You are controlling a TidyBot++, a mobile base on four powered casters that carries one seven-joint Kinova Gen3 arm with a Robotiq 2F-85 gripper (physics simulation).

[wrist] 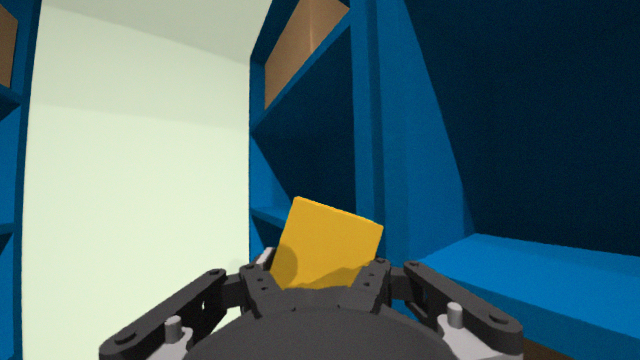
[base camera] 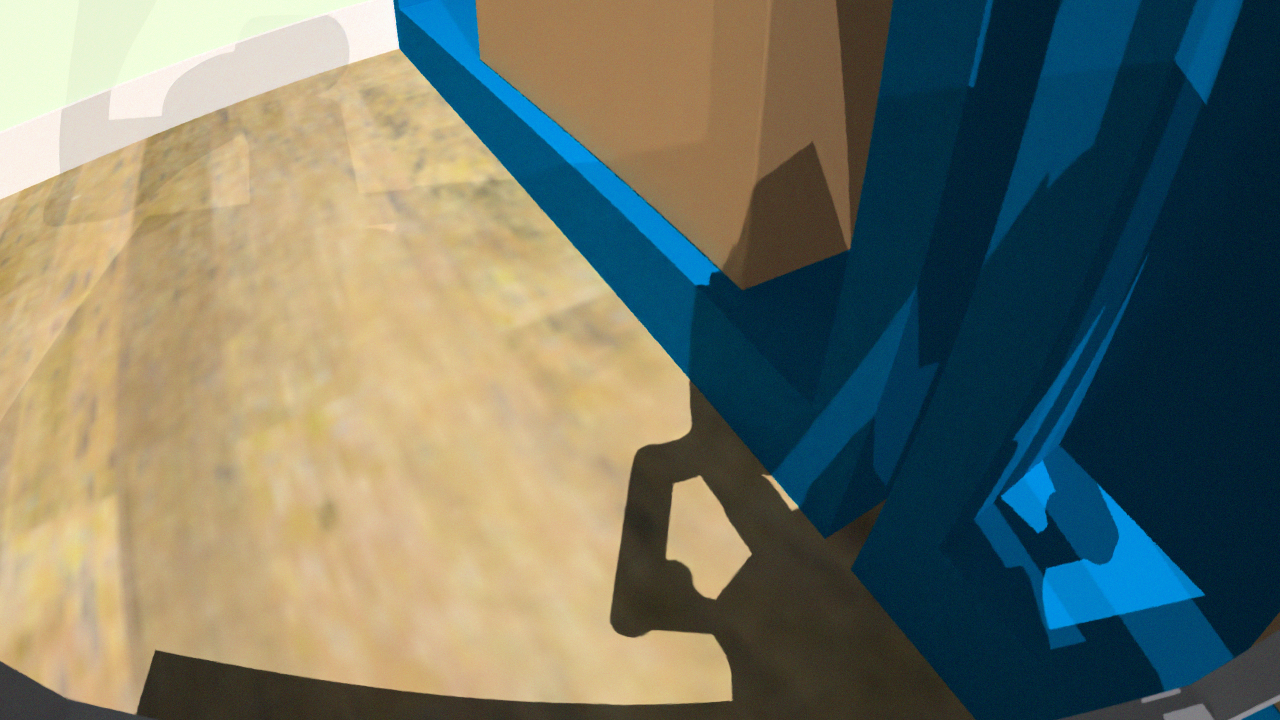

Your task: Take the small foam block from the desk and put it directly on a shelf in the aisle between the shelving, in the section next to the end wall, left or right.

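Frame: origin at the arm's base, x ahead, y left, z up, level; millimetres.
Seen in the pictures: gripper, fingertip midpoint: [wrist: 315, 256].
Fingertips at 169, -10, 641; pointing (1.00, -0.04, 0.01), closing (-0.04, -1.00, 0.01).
A point is followed by its place in that frame, as x, y, z.
The yellow foam block [wrist: 327, 242] {126, -15, 666} is between the fingers of my gripper [wrist: 315, 256] {169, -10, 641} in the wrist view, tilted a little. My gripper is shut on it. The block stands out in front of the blue shelving. The right-hand section next to the end wall [wrist: 140, 165] {881, 764, 817} [base camera: 53, 53] {875, 774, -233} has a middle shelf [wrist: 270, 216] {761, 144, 590}, partly hidden behind the block, and an upper shelf [wrist: 305, 72] {502, -3, 1021} that bears a brown box [wrist: 295, 50] {598, 30, 1162}. The gripper does not show in the base camera view.
A nearer right-hand section has a broad blue shelf [wrist: 550, 270] {204, -296, 594} at the right. Left-hand shelving [wrist: 10, 165] {666, 1041, 795} stands at the left edge. In the base camera view a brown box [base camera: 617, 98] {554, 5, -255} stands on the bottom shelf [base camera: 572, 214] {575, 40, -366} at the right, beside the wooden floor [base camera: 358, 402] {411, 180, -396}.
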